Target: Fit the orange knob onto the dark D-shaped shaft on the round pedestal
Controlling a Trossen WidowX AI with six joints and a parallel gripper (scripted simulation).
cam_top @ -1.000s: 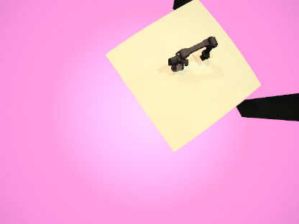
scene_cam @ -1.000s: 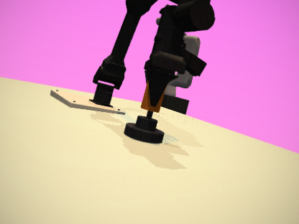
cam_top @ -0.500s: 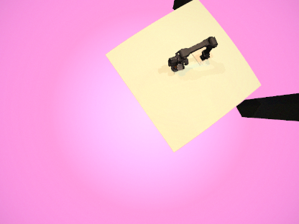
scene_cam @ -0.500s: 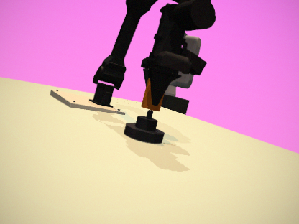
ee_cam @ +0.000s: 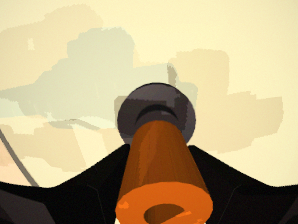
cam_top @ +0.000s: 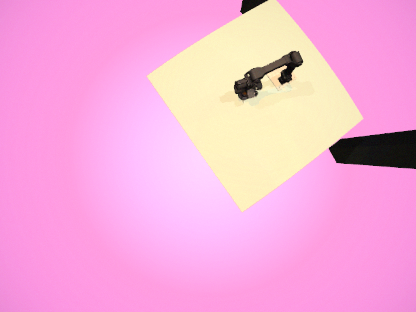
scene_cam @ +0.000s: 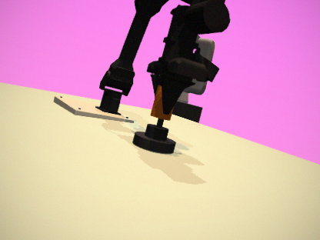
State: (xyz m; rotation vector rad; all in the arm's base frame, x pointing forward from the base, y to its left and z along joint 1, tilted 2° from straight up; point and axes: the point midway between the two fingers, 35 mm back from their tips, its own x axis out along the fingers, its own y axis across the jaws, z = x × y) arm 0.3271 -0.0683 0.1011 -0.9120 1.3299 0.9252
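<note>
Now: the orange knob 2 cm above my gripper tip. From my gripper tip the other things lie so: dark pedestal: 4 cm below.
</note>
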